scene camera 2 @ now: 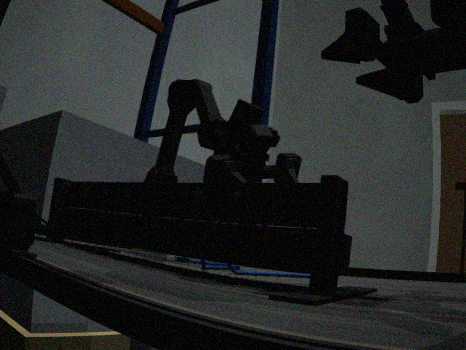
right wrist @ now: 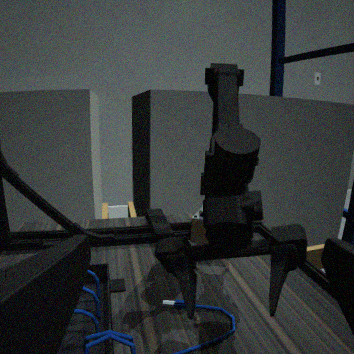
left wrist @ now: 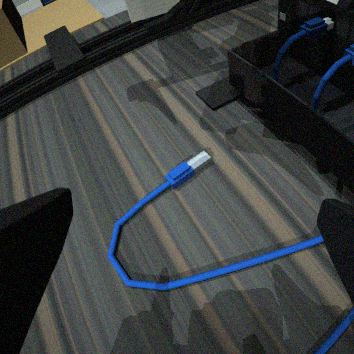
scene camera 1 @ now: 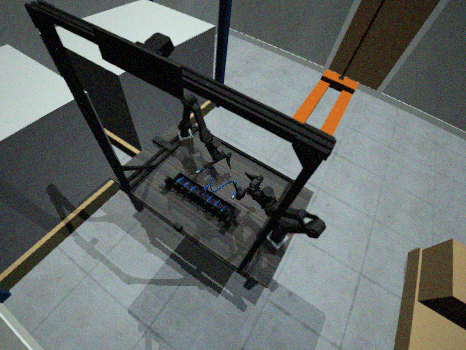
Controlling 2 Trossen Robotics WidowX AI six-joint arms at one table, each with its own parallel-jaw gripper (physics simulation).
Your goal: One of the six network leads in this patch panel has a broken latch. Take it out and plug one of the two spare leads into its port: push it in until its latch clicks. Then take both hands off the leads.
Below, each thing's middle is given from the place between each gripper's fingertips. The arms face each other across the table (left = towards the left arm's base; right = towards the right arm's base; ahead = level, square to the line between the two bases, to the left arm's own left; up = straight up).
Right now my left hand is 22 cm past the panel back wall point(scene camera 2: 289, 249), 3 cm to the left of it and 10 cm above it.
My right gripper is now 270 mm above the panel back wall, 190 mm past it and 120 mm to the right of it.
